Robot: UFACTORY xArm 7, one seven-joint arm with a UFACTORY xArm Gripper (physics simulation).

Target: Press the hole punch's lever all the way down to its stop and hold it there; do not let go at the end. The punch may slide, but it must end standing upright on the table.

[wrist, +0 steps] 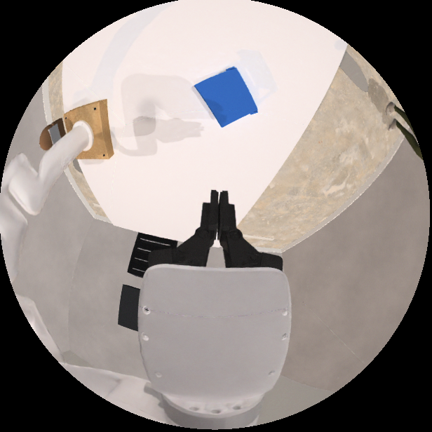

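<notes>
The hole punch (227,97) shows from above as a blue, roughly four-sided shape on the white table (165,190), in the upper middle of the wrist view. Its lever and body cannot be told apart from this angle, so how far the lever is down cannot be seen. A small blue edge juts out at its top and at its right corner. My gripper (217,199) is shut and empty. Its black fingertips show below the punch in the view, apart from it, with white table surface showing between them.
The arm's white base stands on a wooden block (102,117) at the left. A pale shadow of the arm lies between the block and the punch. A beige mottled strip (320,165) runs along the right. A person's legs (406,125) show at the far right, a dark box (129,307) lower left.
</notes>
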